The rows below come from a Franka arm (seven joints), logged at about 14 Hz.
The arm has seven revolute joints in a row. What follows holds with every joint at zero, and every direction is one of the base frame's. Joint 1 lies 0.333 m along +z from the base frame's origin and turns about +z. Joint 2 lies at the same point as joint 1 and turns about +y. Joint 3 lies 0.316 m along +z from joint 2 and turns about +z. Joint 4 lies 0.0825 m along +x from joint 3 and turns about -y. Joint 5 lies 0.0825 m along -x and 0.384 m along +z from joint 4 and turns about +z. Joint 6 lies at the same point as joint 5 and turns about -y. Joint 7 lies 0.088 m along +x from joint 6 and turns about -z. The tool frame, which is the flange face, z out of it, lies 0.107 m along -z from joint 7; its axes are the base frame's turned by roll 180, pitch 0 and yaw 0 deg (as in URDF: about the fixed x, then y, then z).
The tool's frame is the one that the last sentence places.
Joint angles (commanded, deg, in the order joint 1, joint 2, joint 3, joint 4, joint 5, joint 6, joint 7), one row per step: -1.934 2.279 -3.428 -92.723 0.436 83.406 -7.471; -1.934 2.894 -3.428 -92.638 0.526 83.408 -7.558; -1.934 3.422 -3.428 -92.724 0.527 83.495 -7.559; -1.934 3.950 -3.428 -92.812 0.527 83.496 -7.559; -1.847 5.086 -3.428 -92.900 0.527 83.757 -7.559; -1.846 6.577 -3.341 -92.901 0.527 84.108 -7.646; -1.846 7.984 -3.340 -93.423 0.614 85.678 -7.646; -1.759 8.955 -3.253 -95.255 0.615 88.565 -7.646; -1.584 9.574 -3.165 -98.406 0.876 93.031 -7.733
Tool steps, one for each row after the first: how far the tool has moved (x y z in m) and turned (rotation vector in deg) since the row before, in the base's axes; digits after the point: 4 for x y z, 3 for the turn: 0.0027 0.0001 -0.0052 0.120 0.517 0.077; 0.0022 -0.0001 -0.0057 0.019 0.527 0.000; 0.0019 -0.0001 -0.0058 0.026 0.614 0.000; 0.0048 0.0007 -0.0115 0.021 0.963 0.085; 0.0061 0.0006 -0.0143 0.047 1.139 0.171; 0.0070 -0.0002 -0.0165 0.034 0.355 -0.022; 0.0052 0.0013 -0.0213 -0.056 -0.080 0.152; 0.0032 0.0027 -0.0265 0.178 -0.715 0.230
